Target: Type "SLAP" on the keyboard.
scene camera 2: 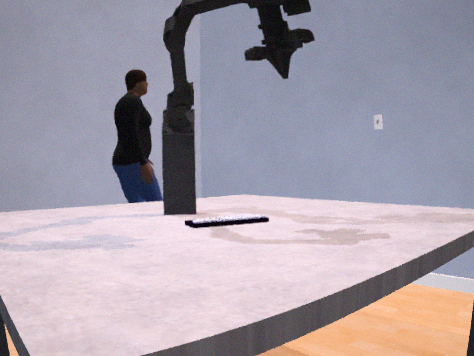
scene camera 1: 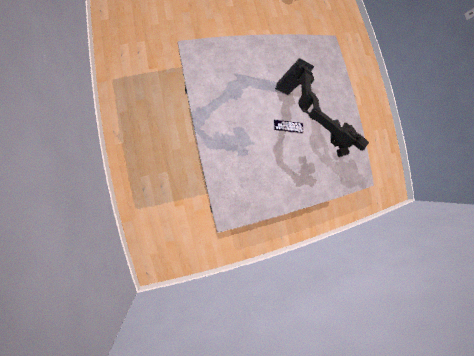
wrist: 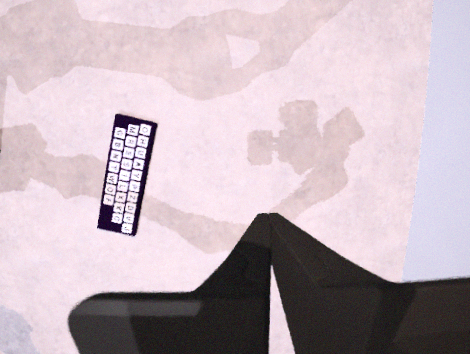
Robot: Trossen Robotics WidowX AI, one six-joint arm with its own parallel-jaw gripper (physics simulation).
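Seen in the pictures: gripper, between the fingertips: [scene camera 2: 285, 78] [scene camera 1: 331, 142] [wrist: 267, 222]; arm's base, origin of its link: [scene camera 2: 177, 121] [scene camera 1: 301, 69].
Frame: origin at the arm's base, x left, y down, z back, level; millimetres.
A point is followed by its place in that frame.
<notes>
The keyboard [scene camera 1: 288, 126] {x -100, y 279, z -261 mm} [scene camera 2: 227, 220] {x -114, y 283, z -281 mm} [wrist: 125, 175] {x -85, y 279, z -266 mm} lies flat on the table, dark with white keys. In the wrist view it stands nearly upright at the left, its letters turned sideways. The A key [wrist: 138, 164] {x -73, y 279, z -294 mm} and the P key [wrist: 134, 187] {x -110, y 280, z -274 mm} appear to be in its right column. The S key [wrist: 125, 164] {x -67, y 280, z -273 mm} and the L key [wrist: 122, 186] {x -103, y 279, z -255 mm} appear to be in the middle column, though the letters are small and blurred. My gripper [scene camera 2: 286, 77] {x -91, y -64, z -448 mm} [wrist: 267, 222] {x -91, y -64, z -448 mm} is shut and empty, pointing down high above the table, off to one side of the keyboard. It touches no key.
The grey-white table [scene camera 1: 240, 195] {x -607, y 295, z -518 mm} [scene camera 2: 165, 290] {x -610, y 296, z -559 mm} [wrist: 210, 125] {x -42, y 296, z -433 mm} carries the arm's dark base post [scene camera 2: 179, 172] {x -13, y 164, z -20 mm}. Shadows of the arm fall across the table top. A person [scene camera 2: 132, 135] stands behind the table. The table's edge shows at the right in the wrist view.
</notes>
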